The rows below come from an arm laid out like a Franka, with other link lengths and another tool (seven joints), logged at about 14 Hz.
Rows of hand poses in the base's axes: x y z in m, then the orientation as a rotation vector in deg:
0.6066 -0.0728 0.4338 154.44 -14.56 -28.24
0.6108 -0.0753 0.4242 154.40 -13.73 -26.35
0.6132 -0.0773 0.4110 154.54 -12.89 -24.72
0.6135 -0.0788 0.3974 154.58 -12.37 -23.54
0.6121 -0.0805 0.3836 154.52 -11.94 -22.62
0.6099 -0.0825 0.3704 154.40 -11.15 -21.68
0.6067 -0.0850 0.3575 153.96 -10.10 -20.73
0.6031 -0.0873 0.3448 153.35 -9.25 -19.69
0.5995 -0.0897 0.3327 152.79 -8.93 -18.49
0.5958 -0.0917 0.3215 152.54 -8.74 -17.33
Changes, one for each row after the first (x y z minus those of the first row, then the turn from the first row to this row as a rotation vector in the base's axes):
0.0042 -0.0025 -0.0096 -0.40 -1.14 0.90
0.0066 -0.0045 -0.0228 -0.54 -2.15 1.74
0.0069 -0.0060 -0.0364 -0.71 -2.88 2.29
0.0055 -0.0077 -0.0502 -0.91 -3.43 2.75
0.0033 -0.0097 -0.0634 -1.15 -3.94 3.47
0.0001 -0.0122 -0.0763 -1.68 -4.35 4.41
-0.0035 -0.0145 -0.0890 -2.39 -4.83 5.24
-0.0071 -0.0169 -0.1011 -3.11 -5.51 5.72
-0.0108 -0.0189 -0.1123 -3.53 -6.25 6.07

